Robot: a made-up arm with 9 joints. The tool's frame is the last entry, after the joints.
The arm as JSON. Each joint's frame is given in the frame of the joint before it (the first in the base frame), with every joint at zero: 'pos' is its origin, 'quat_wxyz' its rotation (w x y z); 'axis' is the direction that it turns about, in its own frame. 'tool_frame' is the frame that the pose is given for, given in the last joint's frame.
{
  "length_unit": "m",
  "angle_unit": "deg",
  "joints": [
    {
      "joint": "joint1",
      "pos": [
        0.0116,
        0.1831,
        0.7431
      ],
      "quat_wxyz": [
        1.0,
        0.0,
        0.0,
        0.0
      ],
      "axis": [
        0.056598,
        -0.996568,
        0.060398
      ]
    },
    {
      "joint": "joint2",
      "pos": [
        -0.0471,
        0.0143,
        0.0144
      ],
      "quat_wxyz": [
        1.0,
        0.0,
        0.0,
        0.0
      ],
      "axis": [
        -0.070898,
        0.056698,
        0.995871
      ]
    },
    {
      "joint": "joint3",
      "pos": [
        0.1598,
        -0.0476,
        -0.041
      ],
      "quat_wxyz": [
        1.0,
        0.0,
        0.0,
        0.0
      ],
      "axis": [
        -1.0,
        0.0,
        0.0
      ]
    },
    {
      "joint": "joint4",
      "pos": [
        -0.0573,
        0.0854,
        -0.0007
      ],
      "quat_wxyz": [
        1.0,
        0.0,
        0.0,
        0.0
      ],
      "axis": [
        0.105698,
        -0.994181,
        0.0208
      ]
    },
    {
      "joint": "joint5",
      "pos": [
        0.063,
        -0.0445,
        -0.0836
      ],
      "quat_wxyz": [
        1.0,
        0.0,
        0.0,
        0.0
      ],
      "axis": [
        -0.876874,
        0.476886,
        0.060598
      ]
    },
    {
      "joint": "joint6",
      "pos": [
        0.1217,
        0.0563,
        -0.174
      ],
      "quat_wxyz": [
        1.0,
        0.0,
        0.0,
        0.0
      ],
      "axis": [
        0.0,
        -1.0,
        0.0
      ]
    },
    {
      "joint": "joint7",
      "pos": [
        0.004,
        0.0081,
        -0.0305
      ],
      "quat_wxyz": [
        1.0,
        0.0,
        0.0,
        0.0
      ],
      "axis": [
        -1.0,
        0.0,
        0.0
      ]
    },
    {
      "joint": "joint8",
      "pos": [
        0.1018,
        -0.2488,
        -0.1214
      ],
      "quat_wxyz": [
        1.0,
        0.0,
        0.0,
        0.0
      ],
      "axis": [
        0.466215,
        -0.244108,
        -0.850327
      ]
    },
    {
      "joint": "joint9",
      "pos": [
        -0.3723,
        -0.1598,
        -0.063
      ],
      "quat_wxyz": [
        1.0,
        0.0,
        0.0,
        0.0
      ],
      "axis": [
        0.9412,
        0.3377,
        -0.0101
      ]
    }
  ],
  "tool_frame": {
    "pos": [
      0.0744,
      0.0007,
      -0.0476
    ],
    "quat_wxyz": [
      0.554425,
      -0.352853,
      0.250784,
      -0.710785
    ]
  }
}
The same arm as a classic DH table. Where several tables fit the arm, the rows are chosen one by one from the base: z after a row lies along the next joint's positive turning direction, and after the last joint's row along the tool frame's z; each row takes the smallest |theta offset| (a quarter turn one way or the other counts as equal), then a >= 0, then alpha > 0; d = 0 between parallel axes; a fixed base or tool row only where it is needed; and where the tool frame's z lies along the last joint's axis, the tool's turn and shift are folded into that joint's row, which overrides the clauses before.
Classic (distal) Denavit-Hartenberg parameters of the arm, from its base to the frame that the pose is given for. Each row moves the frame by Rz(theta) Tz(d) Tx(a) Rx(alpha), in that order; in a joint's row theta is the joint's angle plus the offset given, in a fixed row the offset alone. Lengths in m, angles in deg.
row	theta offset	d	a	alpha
base (fixed)	3.25	0.7541	0.022	86.54
joint1	3.87	-0.1985	-0.0451	-90.02
joint2	86.75	-0.0253	-0.0452	-85.93
joint3	87.94	-0.1085	-0.0011	-96.07
joint4	-4.91	-0.0814	0.0792	124.44
joint5	-1.95	-0.2308	0.1652	-118.48
joint6	3.95	-0.1368	0.0305	90
joint7	-73.98	-0.0081	-0.2056	-117.79
joint8	-20.59	0.286	0.0055	-68.6
joint9	44.6	-0.3218	-0.039	-42.33
tool (fixed)	137.33	-0.053	0	0

